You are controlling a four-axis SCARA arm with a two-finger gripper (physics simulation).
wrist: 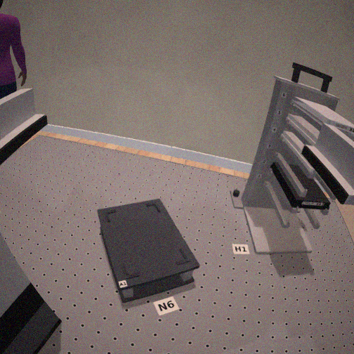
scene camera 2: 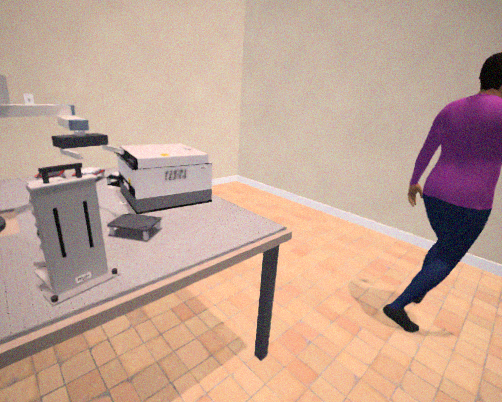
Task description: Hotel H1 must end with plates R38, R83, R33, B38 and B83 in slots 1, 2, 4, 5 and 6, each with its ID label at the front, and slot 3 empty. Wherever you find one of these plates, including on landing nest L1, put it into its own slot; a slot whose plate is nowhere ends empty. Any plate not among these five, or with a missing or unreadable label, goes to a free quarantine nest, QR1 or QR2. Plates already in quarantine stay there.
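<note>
Hotel H1 stands upright, seen from behind in the scene view and at the right in the wrist view. A white plate lies at its top; its label is mostly hidden. A dark plate lies in a low slot, with an empty pair of rails below it; its front label is too blurred to read. My gripper's right finger partly hides the slots between, so their contents cannot be told. My gripper is open and empty, raised above the table. Landing nest L1, QR1 and QR2 cannot be made out.
Nest N6, a low dark platform, bears no plate. A white instrument with a dark base stands behind it in the scene view. A grey and dark body fills the wrist view's lower left. A person is beyond the table.
</note>
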